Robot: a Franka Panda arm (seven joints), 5 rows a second.
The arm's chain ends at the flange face. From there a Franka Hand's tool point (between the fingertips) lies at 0.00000 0.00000 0.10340 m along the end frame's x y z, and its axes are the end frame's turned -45 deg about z.
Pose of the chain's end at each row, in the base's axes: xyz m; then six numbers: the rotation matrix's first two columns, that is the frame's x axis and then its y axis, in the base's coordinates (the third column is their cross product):
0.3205, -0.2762, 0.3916, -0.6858, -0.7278, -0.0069, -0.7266, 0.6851, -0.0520
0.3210, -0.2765, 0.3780, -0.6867, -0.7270, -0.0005, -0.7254, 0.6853, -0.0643
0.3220, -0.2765, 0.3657, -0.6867, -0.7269, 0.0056, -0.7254, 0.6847, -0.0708
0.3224, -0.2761, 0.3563, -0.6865, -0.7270, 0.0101, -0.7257, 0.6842, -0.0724
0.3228, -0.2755, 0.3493, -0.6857, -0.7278, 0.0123, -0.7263, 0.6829, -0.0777
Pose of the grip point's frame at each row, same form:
0.3249, -0.2794, 0.2883, 0.0288, -0.9991, 0.0319, -0.9987, -0.0302, -0.0416
0.3259, -0.2810, 0.2748, 0.0274, -0.9986, 0.0451, -0.9985, -0.0295, -0.0458
0.3269, -0.2819, 0.2626, 0.0274, -0.9982, 0.0540, -0.9985, -0.0298, -0.0461
0.3271, -0.2820, 0.2532, 0.0277, -0.9979, 0.0583, -0.9986, -0.0303, -0.0441
0.3278, -0.2819, 0.2462, 0.0287, -0.9975, 0.0636, -0.9984, -0.0317, -0.0462

